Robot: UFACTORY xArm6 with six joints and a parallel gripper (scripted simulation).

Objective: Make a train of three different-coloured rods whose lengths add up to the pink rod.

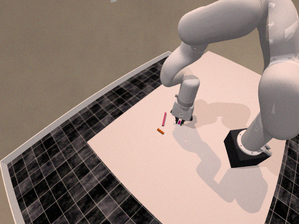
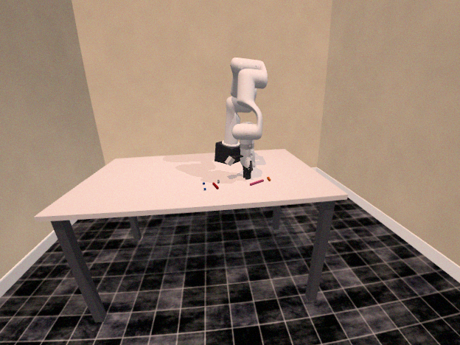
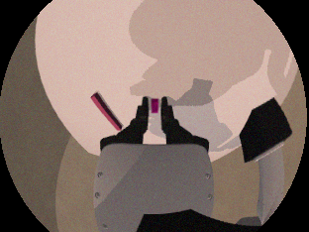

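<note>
Now: the magenta rod 20 mm below my hand. The rest, counted from my hand: orange rod 120 mm to the left, 30 mm ahead, 20 mm below; then grey rod 160 mm to the right, 40 mm ahead, 20 mm below; then pink rod 70 mm ahead, 40 mm to the left, 20 mm below.
</note>
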